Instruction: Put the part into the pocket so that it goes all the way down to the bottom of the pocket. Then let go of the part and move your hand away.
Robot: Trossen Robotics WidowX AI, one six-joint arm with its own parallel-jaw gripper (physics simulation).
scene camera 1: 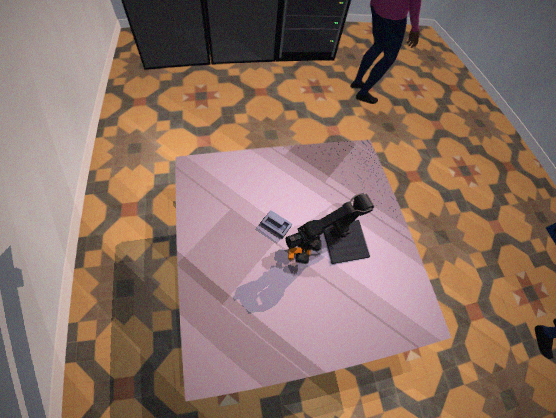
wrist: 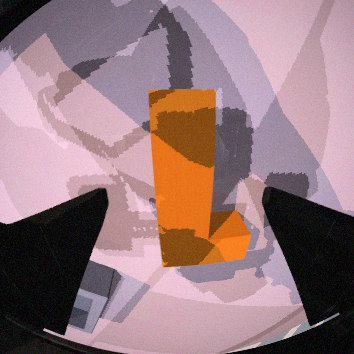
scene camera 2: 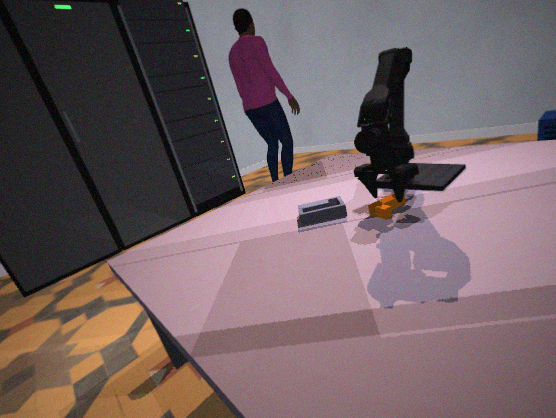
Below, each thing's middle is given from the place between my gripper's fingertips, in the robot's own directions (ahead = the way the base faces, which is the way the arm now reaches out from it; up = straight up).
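Orange L-shaped part point(wrist: 182, 121): my hand 10 mm above it. Grey pocket block point(wrist: 93, 292), from my hand: 60 mm ahead, 190 mm to the right, 10 mm below.
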